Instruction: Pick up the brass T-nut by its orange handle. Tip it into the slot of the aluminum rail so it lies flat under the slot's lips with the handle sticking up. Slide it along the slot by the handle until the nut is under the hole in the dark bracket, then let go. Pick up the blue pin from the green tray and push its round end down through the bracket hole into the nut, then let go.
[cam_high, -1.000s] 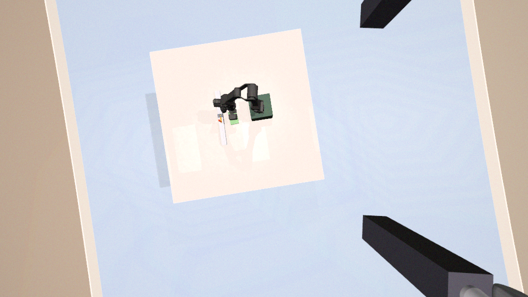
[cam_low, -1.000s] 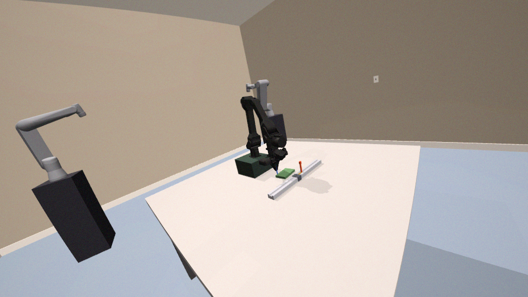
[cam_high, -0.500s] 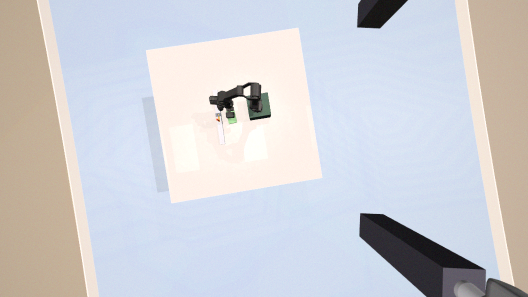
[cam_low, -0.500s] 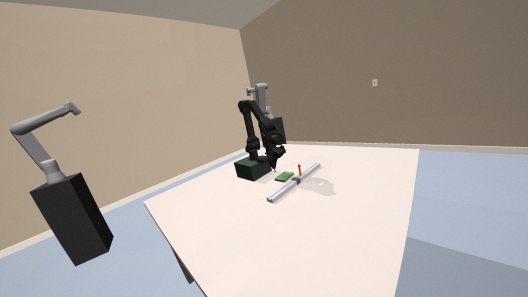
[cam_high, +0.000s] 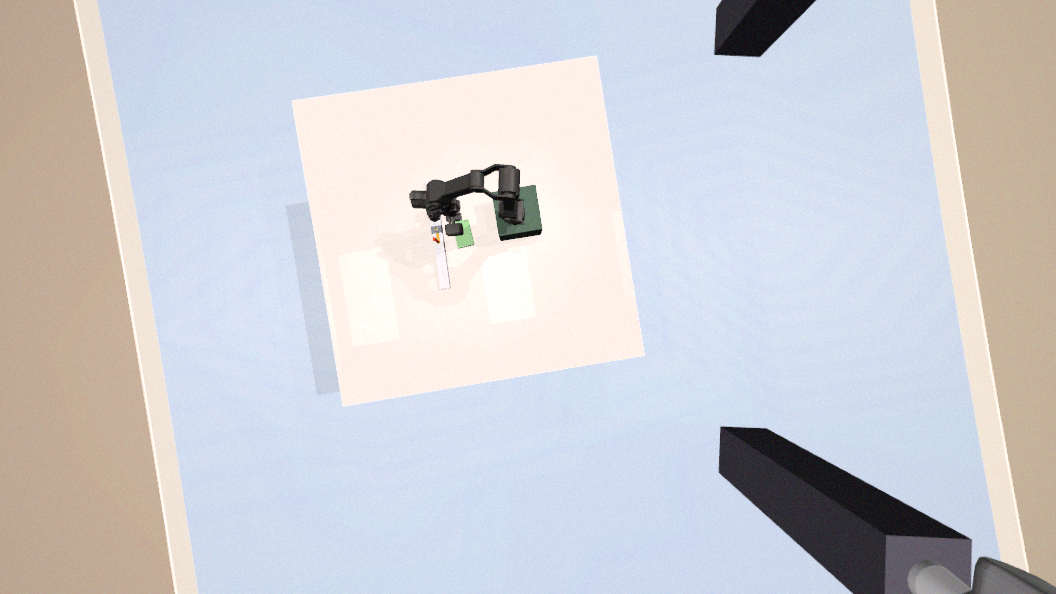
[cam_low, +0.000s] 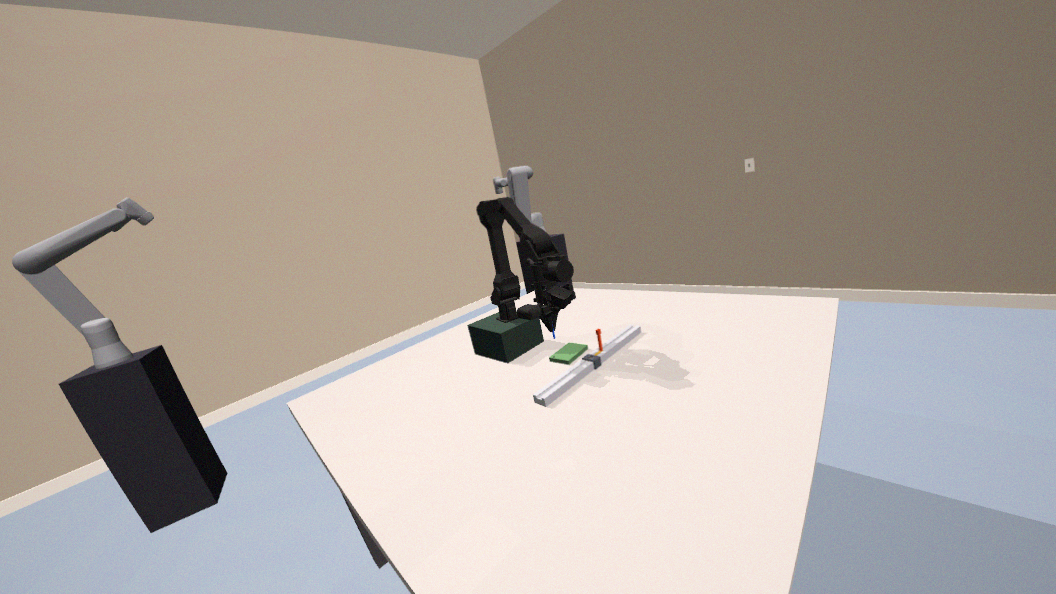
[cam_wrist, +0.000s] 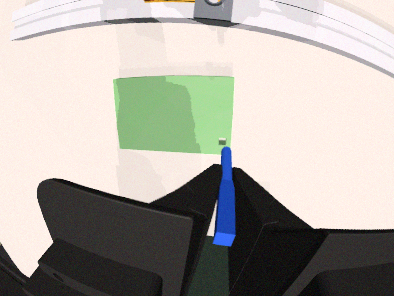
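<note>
My gripper tip is now 10 cm short of the brass T-nut, 6 cm to the right of it and 5 cm above it. Round my gripper tip: aluminum rail 10 cm ahead, 8 cm below, 4 cm to the left; blue pin right at my gripper tip; green tray 9 cm below, 2 cm to the left, 1 cm behind.
</note>
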